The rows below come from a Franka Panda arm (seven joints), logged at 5 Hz.
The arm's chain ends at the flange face. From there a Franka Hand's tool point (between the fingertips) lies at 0.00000 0.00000 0.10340 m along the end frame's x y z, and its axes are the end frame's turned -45 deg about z.
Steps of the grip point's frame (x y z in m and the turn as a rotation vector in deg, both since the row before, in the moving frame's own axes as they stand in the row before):
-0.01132 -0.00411 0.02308 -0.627 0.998 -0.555
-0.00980 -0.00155 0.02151 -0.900 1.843 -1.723
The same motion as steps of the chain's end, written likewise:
-0.01298 0.00558 0.02310 0.262 1.149 -0.555
-0.01151 0.00709 0.02158 0.667 1.940 -1.723

